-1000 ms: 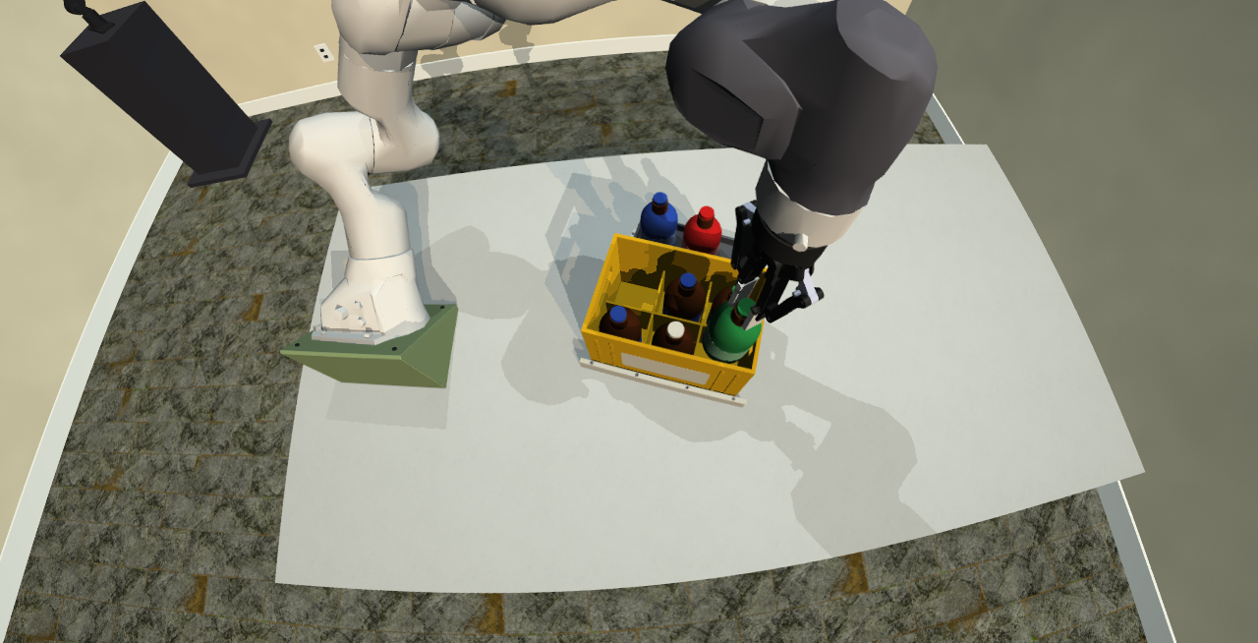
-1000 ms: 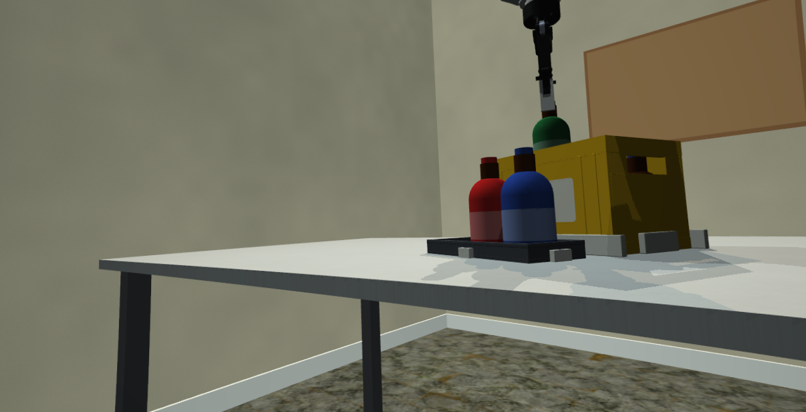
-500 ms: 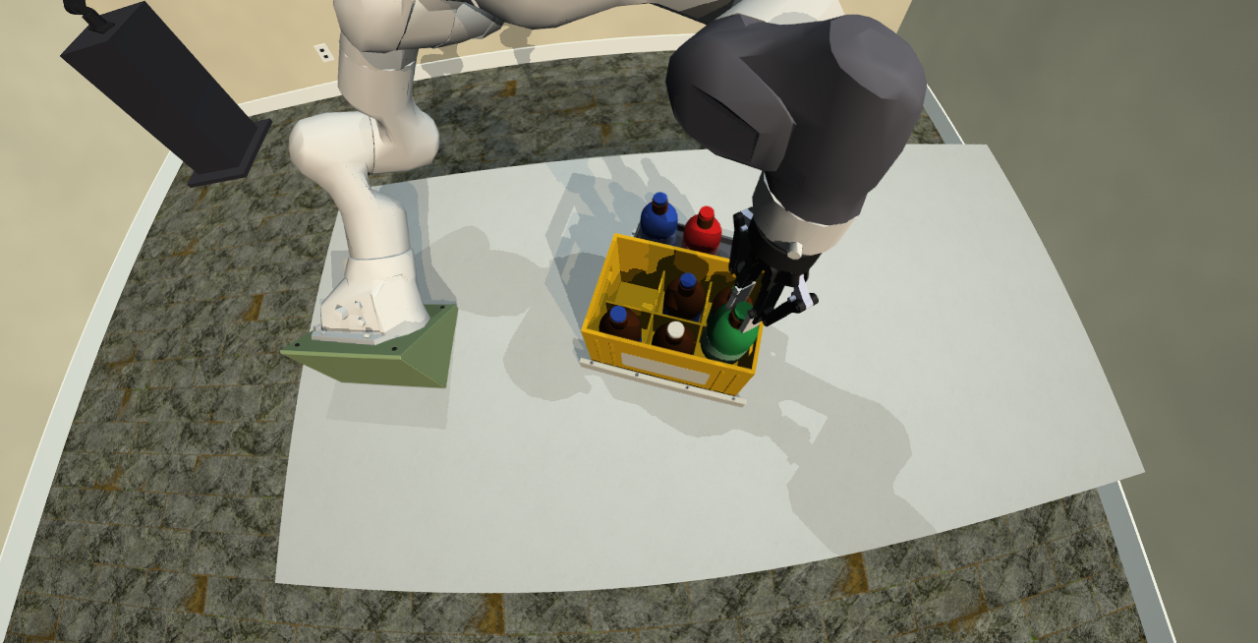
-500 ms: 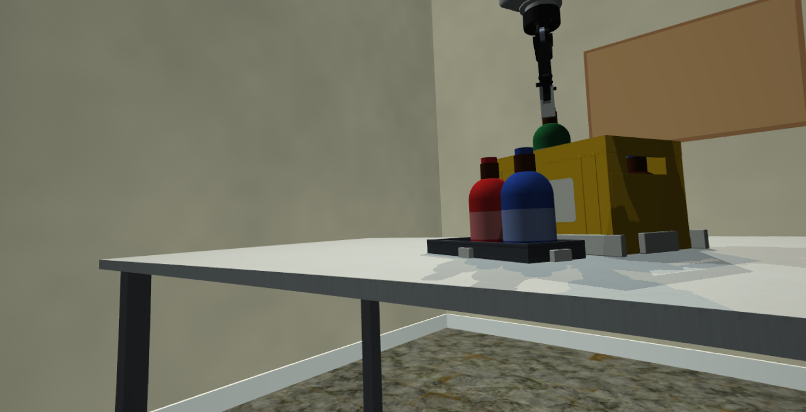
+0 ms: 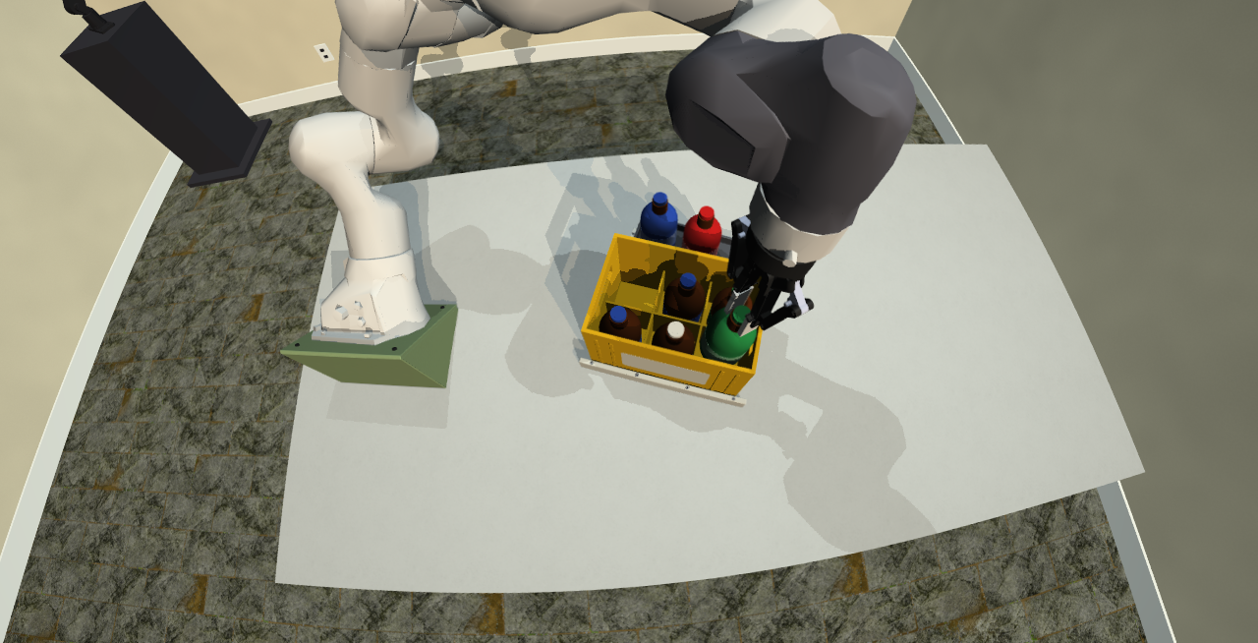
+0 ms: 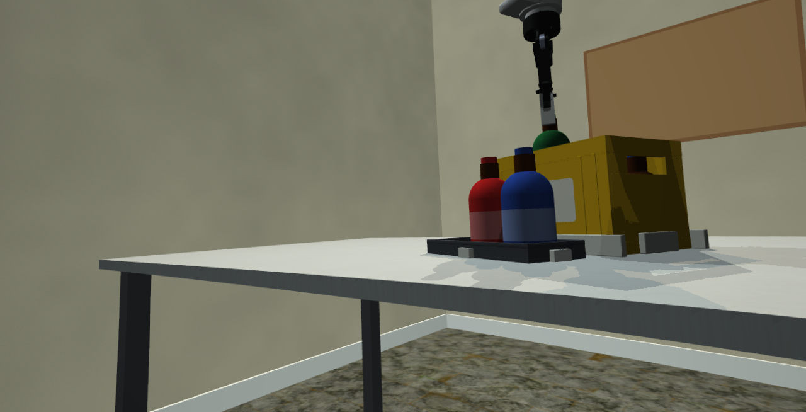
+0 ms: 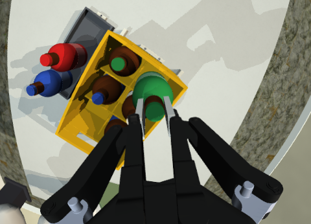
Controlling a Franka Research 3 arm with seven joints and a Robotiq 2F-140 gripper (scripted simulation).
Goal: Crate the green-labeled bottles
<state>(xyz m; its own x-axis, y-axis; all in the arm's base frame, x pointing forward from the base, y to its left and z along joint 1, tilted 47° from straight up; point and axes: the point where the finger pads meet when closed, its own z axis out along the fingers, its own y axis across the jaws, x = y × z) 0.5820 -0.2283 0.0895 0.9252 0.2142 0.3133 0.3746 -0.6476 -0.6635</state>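
The green-labeled bottle is 9 cm below my hand. The rest, counted from my hand: blue-labeled bottle (8 cm behind, 28 cm to the left, 20 cm below); then red bottle (25 cm to the left, 20 cm below); then dark tray (25 cm to the left, 27 cm below).
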